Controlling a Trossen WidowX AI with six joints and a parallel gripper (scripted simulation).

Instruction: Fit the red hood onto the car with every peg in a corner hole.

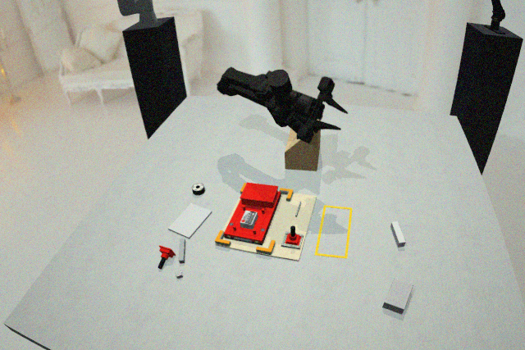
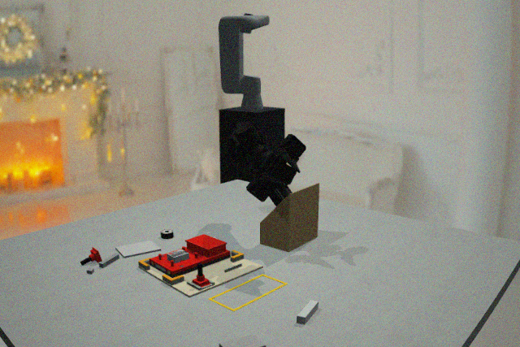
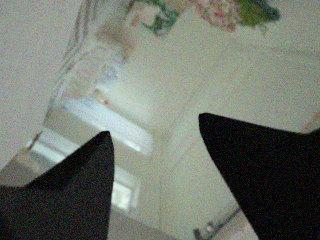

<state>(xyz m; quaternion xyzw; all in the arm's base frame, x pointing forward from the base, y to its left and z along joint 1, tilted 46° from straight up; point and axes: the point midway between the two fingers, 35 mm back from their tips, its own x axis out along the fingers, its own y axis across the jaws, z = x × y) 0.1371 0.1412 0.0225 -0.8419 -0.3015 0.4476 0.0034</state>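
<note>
Now: the hood 23 cm to the right of my gripper tip, 21 cm below it and 8 cm ahead of it. The rest, counted from my gripper tip: grey engine block: 24 cm to the right, 22 cm below, 17 cm ahead; cream baseplate: 24 cm below, 21 cm to the right, 15 cm ahead.
</note>
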